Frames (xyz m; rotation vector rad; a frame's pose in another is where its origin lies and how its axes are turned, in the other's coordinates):
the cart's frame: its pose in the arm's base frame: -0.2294 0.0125 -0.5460 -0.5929 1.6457 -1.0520
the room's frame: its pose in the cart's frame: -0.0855 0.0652 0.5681 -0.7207 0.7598 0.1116
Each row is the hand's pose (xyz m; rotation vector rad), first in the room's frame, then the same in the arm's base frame.
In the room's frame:
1: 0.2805 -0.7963 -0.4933 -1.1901 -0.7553 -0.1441
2: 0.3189 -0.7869 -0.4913 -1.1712 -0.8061 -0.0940
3: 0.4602 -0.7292 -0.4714 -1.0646 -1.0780 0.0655
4: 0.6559 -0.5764 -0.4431 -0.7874 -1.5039 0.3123
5: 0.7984 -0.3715 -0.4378 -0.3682 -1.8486 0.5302
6: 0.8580 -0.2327 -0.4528 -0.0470 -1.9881 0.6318
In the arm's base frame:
1: 0.1719 -0.7068 0.1368 -0.9526 2.0299 1.1110
2: 0.1357 -0.7162 0.1237 -0.8904 1.9945 1.0949
3: -0.0003 -0.7358 0.0543 -0.6942 1.7701 1.0007
4: -0.2115 -0.7021 -0.0750 -0.4116 1.3955 0.7761
5: -0.4003 -0.5940 -0.1974 -0.1700 1.0473 0.4661
6: -0.5022 -0.4986 -0.2571 -0.0485 0.8623 0.2378

